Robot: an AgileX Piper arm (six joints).
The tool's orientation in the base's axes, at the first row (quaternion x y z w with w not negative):
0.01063 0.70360 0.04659 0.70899
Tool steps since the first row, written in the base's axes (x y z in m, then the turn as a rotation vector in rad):
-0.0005 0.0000 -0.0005 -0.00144 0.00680 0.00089
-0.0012 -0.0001 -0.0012 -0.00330 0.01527 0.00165
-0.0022 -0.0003 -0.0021 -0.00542 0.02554 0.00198
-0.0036 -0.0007 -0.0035 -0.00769 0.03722 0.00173
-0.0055 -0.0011 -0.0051 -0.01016 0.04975 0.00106
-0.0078 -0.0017 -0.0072 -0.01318 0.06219 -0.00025
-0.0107 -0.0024 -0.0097 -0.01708 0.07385 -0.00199
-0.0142 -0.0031 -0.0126 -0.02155 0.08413 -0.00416
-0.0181 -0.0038 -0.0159 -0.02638 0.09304 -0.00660
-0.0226 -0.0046 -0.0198 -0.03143 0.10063 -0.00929
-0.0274 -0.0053 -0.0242 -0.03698 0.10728 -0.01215
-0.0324 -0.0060 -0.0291 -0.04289 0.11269 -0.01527
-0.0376 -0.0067 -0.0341 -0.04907 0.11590 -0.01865
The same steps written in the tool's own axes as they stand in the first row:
0.0005 0.0000 -0.0005 -0.00034 0.00691 -0.00109
0.0012 -0.0001 -0.0012 -0.00043 0.01550 -0.00251
0.0021 -0.0004 -0.0022 0.00007 0.02586 -0.00410
0.0034 -0.0008 -0.0037 0.00125 0.03758 -0.00578
0.0050 -0.0012 -0.0056 0.00292 0.05013 -0.00762
0.0070 -0.0019 -0.0079 0.00521 0.06256 -0.01003
0.0094 -0.0026 -0.0109 0.00787 0.07423 -0.01335
0.0122 -0.0034 -0.0145 0.01084 0.08451 -0.01731
0.0154 -0.0041 -0.0184 0.01397 0.09343 -0.02171
0.0192 -0.0050 -0.0230 0.01724 0.10103 -0.02640
0.0235 -0.0058 -0.0279 0.02060 0.10770 -0.03163
0.0283 -0.0067 -0.0329 0.02411 0.11314 -0.03729
0.0332 -0.0075 -0.0382 0.02771 0.11637 -0.04333

